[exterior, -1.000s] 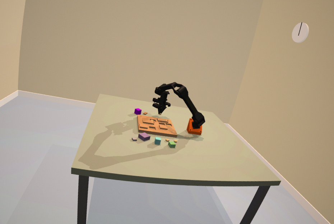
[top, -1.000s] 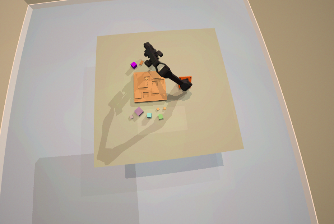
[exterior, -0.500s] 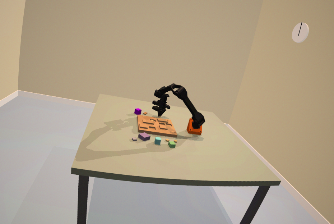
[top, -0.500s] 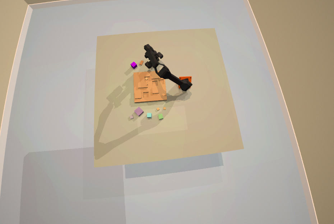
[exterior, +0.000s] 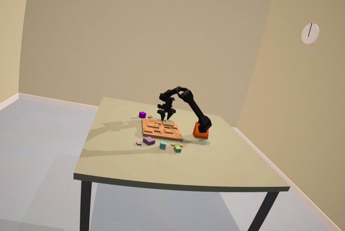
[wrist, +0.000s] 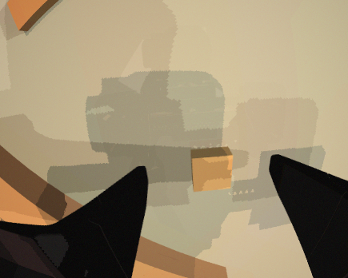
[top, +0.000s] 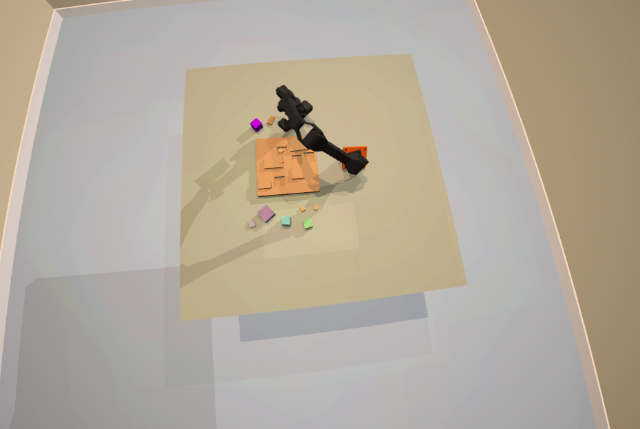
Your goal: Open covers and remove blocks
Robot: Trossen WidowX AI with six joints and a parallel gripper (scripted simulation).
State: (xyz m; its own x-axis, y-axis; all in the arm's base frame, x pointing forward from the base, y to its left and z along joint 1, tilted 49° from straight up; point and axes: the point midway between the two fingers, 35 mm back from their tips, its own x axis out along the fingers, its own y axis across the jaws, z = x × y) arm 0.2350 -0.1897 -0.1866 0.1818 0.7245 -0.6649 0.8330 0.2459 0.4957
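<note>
The flat orange block is 12 cm ahead of my gripper tip and 5 cm to the right of it. From my gripper tip the other things lie so: magenta cube: 20 cm ahead, 3 cm to the right, 2 cm above; mauve block: 43 cm to the left, 23 cm ahead, 1 cm above; cyan block: 48 cm to the left, 15 cm ahead, 1 cm above.
</note>
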